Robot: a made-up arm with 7 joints. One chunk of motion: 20 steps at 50 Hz.
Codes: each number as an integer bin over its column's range. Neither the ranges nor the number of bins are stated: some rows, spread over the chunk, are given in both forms.
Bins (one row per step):
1: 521 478 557 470 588 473
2: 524 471 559 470 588 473
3: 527 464 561 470 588 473
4: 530 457 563 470 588 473
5: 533 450 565 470 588 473
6: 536 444 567 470 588 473
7: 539 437 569 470 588 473
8: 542 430 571 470 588 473
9: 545 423 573 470 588 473
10: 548 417 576 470 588 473
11: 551 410 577 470 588 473
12: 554 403 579 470 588 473
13: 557 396 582 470 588 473
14: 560 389 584 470 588 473
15: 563 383 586 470 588 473
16: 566 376 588 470 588 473
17: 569 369 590 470 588 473
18: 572 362 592 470 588 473
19: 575 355 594 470 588 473
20: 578 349 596 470 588 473
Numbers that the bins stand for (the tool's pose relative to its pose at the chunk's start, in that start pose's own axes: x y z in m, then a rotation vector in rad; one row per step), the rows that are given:
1: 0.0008 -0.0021 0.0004 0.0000 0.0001 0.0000
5: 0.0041 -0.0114 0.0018 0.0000 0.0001 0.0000
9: 0.0073 -0.0203 0.0032 0.0000 0.0001 0.0000
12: 0.0097 -0.0269 0.0043 0.0000 0.0001 0.0000
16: 0.0130 -0.0358 0.0059 0.0000 0.0001 0.0000
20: 0.0162 -0.0447 0.0074 0.0000 0.0001 0.0000
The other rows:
2: 0.0016 -0.0044 0.0007 0.0000 0.0001 0.0000
3: 0.0024 -0.0067 0.0011 0.0000 0.0001 0.0000
4: 0.0032 -0.0090 0.0014 0.0000 0.0001 0.0000
6: 0.0049 -0.0133 0.0022 0.0000 0.0001 0.0000
7: 0.0057 -0.0156 0.0025 0.0000 0.0001 0.0000
8: 0.0065 -0.0180 0.0029 0.0000 0.0001 0.0000
10: 0.0081 -0.0223 0.0038 0.0000 0.0001 0.0000
11: 0.0089 -0.0246 0.0040 0.0000 0.0001 0.0000
13: 0.0105 -0.0292 0.0049 0.0000 0.0001 0.0000
14: 0.0114 -0.0315 0.0052 0.0000 0.0001 0.0000
15: 0.0122 -0.0335 0.0056 0.0000 0.0001 0.0000
17: 0.0138 -0.0381 0.0063 0.0000 0.0001 0.0000
18: 0.0146 -0.0404 0.0067 0.0000 0.0001 0.0000
19: 0.0154 -0.0427 0.0070 0.0000 0.0001 0.0000

